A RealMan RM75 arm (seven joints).
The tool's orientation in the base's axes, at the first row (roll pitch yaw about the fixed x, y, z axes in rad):
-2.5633, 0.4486, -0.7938
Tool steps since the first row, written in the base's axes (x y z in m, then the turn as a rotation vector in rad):
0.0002, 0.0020, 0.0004, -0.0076, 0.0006, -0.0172
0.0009, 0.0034, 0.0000, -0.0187, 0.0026, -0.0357
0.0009, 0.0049, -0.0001, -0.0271, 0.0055, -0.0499
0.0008, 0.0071, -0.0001, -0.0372, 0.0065, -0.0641
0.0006, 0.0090, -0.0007, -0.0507, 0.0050, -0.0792
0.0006, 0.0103, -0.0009, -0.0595, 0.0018, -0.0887
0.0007, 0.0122, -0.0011, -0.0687, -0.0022, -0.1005
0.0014, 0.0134, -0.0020, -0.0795, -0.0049, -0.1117
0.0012, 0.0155, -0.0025, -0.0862, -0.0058, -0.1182
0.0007, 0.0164, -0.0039, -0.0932, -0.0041, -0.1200
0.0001, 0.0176, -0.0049, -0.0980, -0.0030, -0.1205
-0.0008, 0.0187, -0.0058, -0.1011, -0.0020, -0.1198
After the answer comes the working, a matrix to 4 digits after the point.
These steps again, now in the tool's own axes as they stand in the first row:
-0.0013, -0.0012, 0.0010, 0.0023, 0.0140, 0.0123
-0.0016, -0.0021, 0.0023, 0.0020, 0.0308, 0.0261
-0.0025, -0.0027, 0.0033, 0.0010, 0.0430, 0.0375
-0.0040, -0.0035, 0.0047, 0.0001, 0.0572, 0.0475
-0.0051, -0.0039, 0.0064, -0.0009, 0.0756, 0.0561
-0.0058, -0.0043, 0.0074, -0.0003, 0.0883, 0.0600
-0.0069, -0.0051, 0.0088, 0.0016, 0.1029, 0.0651
-0.0069, -0.0057, 0.0103, 0.0014, 0.1177, 0.0704
-0.0081, -0.0062, 0.0120, 0.0005, 0.1264, 0.0738
-0.0084, -0.0055, 0.0136, -0.0042, 0.1320, 0.0753
-0.0091, -0.0050, 0.0150, -0.0077, 0.1354, 0.0758
-0.0100, -0.0044, 0.0163, -0.0106, 0.1370, 0.0755

The tool's axes in the first row as the columns of a matrix, in the base's axes (rounded; the answer above uses it unrounded):
0.6318, -0.7633, 0.1351
-0.6425, -0.4181, 0.6422
-0.4337, -0.4925, -0.7545

